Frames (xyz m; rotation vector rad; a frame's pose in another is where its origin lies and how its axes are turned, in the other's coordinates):
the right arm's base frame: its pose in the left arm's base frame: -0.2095 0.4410 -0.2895 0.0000 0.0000 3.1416
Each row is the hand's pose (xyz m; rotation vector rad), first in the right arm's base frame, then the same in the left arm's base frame.
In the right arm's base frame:
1: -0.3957 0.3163 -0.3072 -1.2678 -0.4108 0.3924
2: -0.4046 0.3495 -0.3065 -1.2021 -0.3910 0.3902
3: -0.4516 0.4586 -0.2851 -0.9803 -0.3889 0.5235
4: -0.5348 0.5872 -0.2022 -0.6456 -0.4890 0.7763
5: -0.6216 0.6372 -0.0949 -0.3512 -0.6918 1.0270
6: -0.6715 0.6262 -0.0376 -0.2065 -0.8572 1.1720
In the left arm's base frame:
1: 0.1862 0.1247 -0.5967 -0.5346 1.6499 -2.1701
2: 0.1951 0.0915 -0.5960 -0.5127 1.5762 -2.2283
3: 0.2421 -0.0176 -0.5746 -0.5002 1.2608 -2.2680
4: 0.3253 -0.1462 -0.4917 -0.5955 0.7861 -2.1744
5: 0.4121 -0.1962 -0.3844 -0.7873 0.3997 -1.9527
6: 0.4620 -0.1852 -0.3271 -0.9320 0.2245 -1.7699

